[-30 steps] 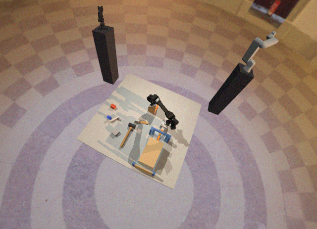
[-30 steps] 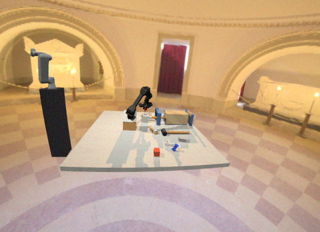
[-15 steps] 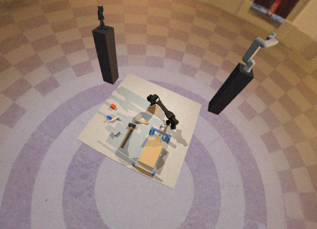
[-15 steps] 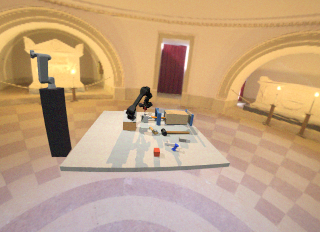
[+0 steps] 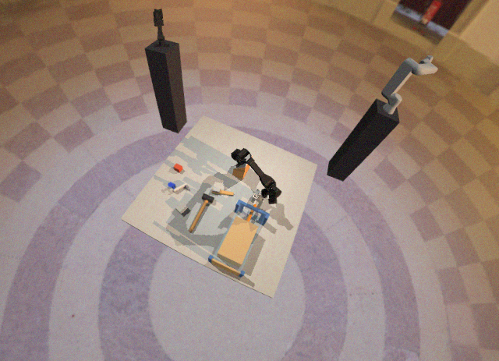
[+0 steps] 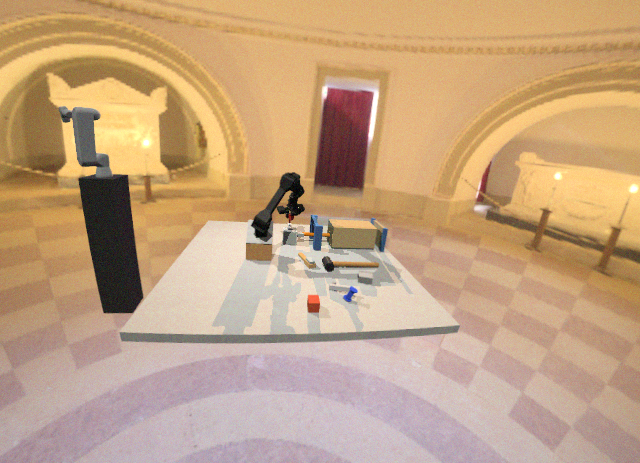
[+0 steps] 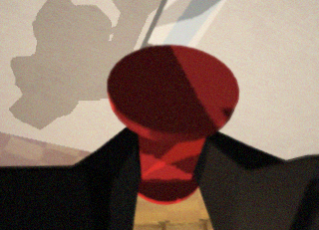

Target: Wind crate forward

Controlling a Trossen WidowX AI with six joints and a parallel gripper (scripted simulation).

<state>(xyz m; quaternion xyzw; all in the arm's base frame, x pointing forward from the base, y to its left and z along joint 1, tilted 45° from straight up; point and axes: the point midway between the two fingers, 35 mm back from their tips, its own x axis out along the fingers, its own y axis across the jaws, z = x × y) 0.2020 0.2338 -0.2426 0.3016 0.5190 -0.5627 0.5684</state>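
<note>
Now: the red-knobbed handle 5 cm to the right of my gripper tip and 3 cm below it. The rest, counted from my gripper tip: winch (2 cm behind, 12 cm to the right, 10 cm below); red knob (1 cm ahead, 2 cm to the right); frame (16 cm ahead, 13 cm to the right, 3 cm below).
</note>
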